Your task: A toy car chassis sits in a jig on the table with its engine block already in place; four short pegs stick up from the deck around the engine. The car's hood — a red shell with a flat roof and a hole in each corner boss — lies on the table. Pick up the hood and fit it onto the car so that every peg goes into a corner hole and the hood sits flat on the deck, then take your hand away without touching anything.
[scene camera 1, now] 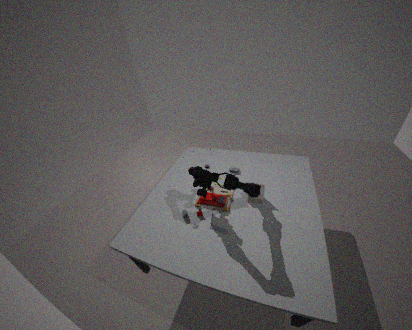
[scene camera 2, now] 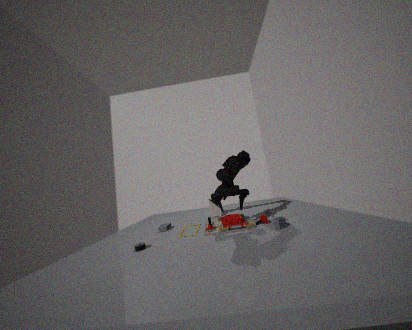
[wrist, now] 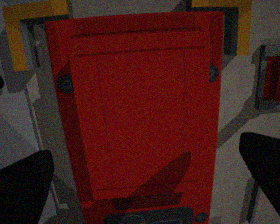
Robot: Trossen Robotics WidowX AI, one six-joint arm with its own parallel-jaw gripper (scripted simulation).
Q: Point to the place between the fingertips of my gripper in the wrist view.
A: At 148, 151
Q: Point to a red hood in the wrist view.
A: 141, 99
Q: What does my gripper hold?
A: Nothing.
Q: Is my gripper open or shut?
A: Open.
